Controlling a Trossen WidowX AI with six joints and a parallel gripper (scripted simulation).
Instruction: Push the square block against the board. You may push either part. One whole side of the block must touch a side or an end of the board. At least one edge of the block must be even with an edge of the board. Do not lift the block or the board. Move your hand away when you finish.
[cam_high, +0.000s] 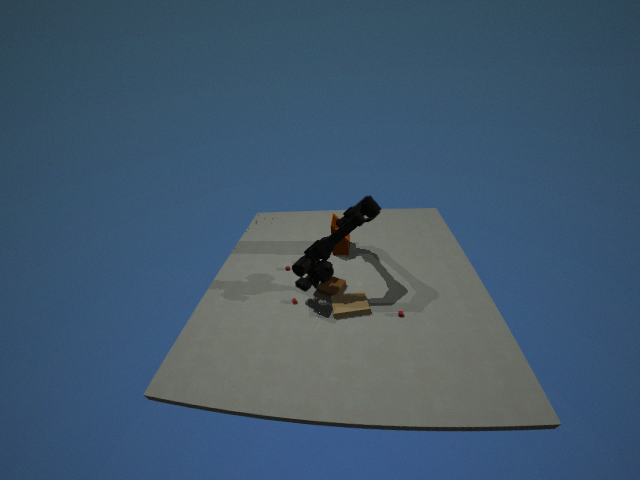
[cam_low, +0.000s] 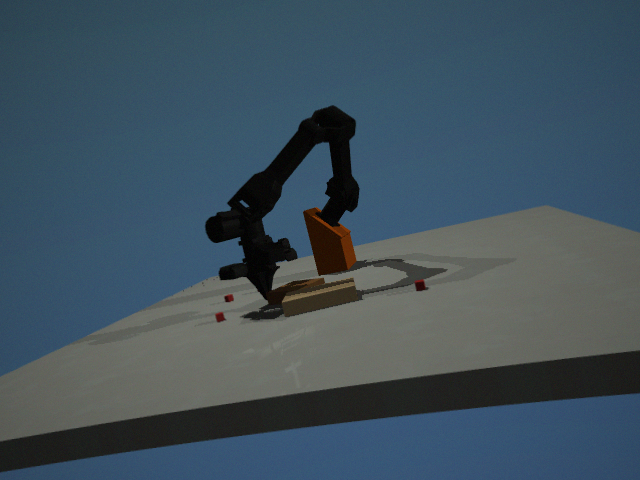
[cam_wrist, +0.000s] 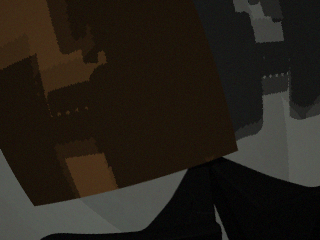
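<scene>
My gripper tip is now 7 cm to the right of the brown square block and 2 cm past it. Round my gripper tip: tan board: 16 cm to the left, 7 cm ahead.
</scene>
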